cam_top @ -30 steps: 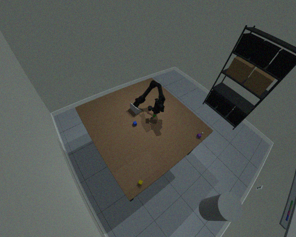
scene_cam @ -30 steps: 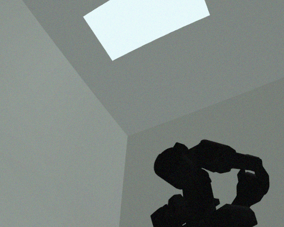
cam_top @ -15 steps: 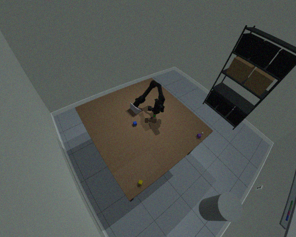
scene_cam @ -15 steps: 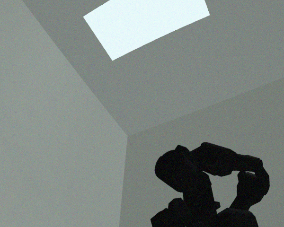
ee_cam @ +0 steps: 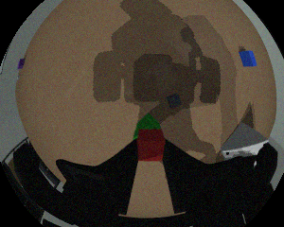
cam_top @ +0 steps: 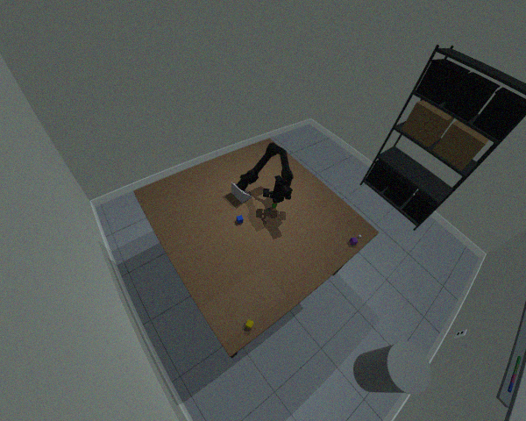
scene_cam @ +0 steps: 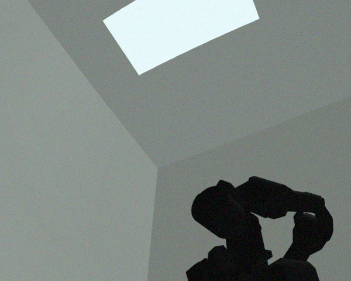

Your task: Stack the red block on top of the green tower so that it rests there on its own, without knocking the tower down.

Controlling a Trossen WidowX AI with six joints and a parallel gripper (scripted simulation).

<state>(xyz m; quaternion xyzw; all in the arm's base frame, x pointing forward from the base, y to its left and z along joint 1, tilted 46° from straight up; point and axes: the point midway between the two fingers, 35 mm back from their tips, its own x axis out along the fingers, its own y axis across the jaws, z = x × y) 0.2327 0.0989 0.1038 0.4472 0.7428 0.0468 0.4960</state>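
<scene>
The red block lies right at my gripper tip. Also, from my gripper tip: blue block (280 mm to the right, 40 mm below, 20 mm behind); yellow block (600 mm to the right, 560 mm ahead, 40 mm below); purple block (540 mm ahead, 280 mm to the left, 40 mm below).
</scene>
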